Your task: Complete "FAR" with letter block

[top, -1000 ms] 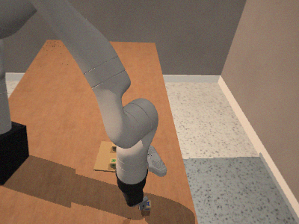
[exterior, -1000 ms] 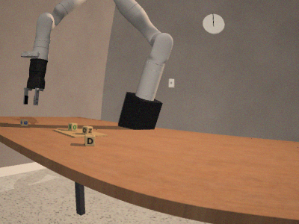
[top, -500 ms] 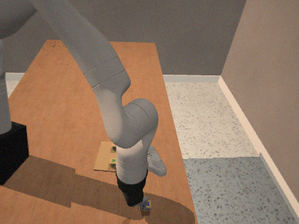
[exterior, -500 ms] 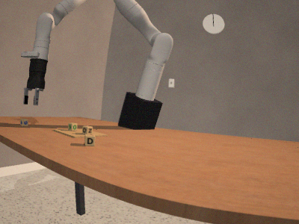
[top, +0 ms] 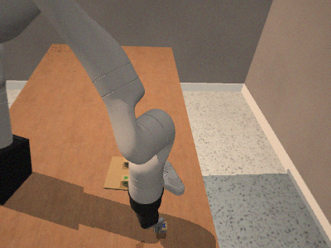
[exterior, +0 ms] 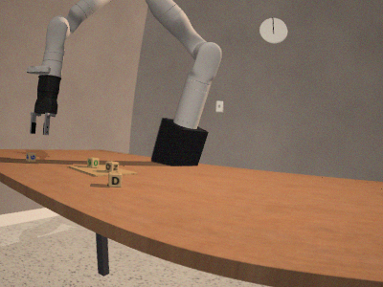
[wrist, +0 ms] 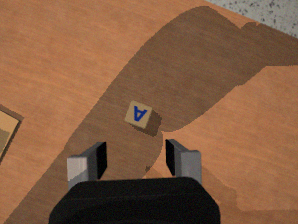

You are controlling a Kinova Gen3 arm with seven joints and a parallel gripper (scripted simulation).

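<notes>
The block is 90 mm below my hand and 30 mm ahead of it. Also, from my hand: tan mat 230 mm to the left, 100 mm below, 50 mm behind.
</notes>
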